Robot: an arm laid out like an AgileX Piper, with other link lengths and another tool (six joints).
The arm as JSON. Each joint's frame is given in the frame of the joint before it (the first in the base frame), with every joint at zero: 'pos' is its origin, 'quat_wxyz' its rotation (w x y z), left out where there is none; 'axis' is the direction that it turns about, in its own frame. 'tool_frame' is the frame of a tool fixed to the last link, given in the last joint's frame.
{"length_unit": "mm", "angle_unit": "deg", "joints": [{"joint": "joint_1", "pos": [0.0, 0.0, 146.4], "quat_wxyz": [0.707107, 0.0, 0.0, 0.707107], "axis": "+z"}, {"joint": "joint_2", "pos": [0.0, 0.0, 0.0], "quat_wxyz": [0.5, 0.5, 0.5, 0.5], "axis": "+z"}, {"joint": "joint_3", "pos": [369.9, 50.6, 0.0], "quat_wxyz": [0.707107, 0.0, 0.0, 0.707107], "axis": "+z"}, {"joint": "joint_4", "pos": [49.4, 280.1, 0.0], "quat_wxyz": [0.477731, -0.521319, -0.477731, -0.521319], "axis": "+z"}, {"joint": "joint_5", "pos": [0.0, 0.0, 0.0], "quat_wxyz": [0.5, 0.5, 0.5, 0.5], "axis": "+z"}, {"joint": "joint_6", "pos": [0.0, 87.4, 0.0], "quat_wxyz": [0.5, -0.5, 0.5, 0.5], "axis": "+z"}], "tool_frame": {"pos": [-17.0, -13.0, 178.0], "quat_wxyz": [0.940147, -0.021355, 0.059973, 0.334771]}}
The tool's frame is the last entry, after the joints.
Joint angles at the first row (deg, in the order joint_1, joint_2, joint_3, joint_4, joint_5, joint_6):
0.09 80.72 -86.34 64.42 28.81 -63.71
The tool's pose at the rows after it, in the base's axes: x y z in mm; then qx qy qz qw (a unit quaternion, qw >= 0):
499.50 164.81 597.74 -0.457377 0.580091 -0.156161 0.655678
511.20 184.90 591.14 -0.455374 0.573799 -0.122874 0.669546
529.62 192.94 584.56 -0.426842 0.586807 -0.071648 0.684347
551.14 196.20 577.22 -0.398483 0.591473 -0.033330 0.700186
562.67 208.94 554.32 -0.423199 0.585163 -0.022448 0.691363
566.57 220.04 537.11 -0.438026 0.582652 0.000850 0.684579
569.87 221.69 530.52 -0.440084 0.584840 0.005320 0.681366
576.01 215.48 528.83 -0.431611 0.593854 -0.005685 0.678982
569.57 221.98 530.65 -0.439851 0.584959 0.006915 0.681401
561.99 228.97 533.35 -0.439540 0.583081 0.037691 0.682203
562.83 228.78 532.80 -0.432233 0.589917 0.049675 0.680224
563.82 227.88 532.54 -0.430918 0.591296 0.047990 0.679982
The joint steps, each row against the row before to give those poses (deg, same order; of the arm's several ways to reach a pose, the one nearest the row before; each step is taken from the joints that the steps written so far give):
2.98 2.09 -0.39 7.66 0.23 -6.90
1.64 2.67 0.00 7.96 0.26 -5.53
0.50 3.05 0.00 9.17 0.40 -2.77
0.12 3.42 0.00 10.74 0.98 -5.82
0.00 2.93 -0.54 0.00 2.99 -1.98
0.00 1.93 0.00 0.00 2.99 0.00
0.00 0.68 0.00 0.00 0.39 0.00
0.00 0.00 0.00 0.00 -1.92 0.00
0.00 0.00 0.00 0.00 2.02 0.16
0.00 0.00 0.00 0.00 2.43 2.56
0.00 0.09 0.00 0.00 0.05 1.75
0.00 0.01 0.00 0.00 -0.30 0.00

